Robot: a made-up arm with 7 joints.
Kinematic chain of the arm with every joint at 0, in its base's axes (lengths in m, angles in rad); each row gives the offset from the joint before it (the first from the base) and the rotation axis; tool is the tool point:
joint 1: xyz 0 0 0.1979 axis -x
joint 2: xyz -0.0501 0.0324 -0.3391 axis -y
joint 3: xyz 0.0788 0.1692 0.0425 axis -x
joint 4: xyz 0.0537 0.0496 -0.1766 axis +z
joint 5: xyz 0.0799 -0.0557 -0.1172 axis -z
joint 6: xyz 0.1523 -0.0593 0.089 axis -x
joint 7: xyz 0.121 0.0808 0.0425 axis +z
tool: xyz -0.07 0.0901 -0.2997
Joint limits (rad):
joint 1: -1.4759..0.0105
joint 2: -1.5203..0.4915
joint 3: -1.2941..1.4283
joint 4: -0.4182..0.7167
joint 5: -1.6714..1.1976
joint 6: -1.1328..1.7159
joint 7: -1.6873..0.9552
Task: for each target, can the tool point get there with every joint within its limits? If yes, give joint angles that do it. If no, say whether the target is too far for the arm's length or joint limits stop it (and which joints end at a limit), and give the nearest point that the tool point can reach.
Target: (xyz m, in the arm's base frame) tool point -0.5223 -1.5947 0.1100
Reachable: no: too far | nearest point -0.1104 -0.4143 0.0292 | short by 1.253 m
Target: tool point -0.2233 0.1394 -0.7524
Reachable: yes | joints -0.2653 -1.2208 0.9681 0.0865 -0.2656 0.2414 -1.2683
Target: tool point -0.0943 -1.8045 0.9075
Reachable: no: too far | nearest point 0.0329 -0.3882 0.2502 | short by 1.567 m
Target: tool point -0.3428 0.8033 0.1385
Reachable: yes | joints -1.0510 -1.0646 0.2358 0.1096 -0.9347 -0.1220 -0.0487
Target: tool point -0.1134 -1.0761 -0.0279
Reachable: no: joint limits stop it (at a limit: joint 1, joint 2, joint 4) | nearest point -0.0083 -0.4419 -0.0219 | short by 0.643 m
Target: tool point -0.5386 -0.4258 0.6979
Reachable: no: joint limits stop it (at a limit: joint 1, joint 2, joint 3, joint 4, joint 6) | nearest point -0.1766 -0.0558 0.7130 | short by 0.518 m
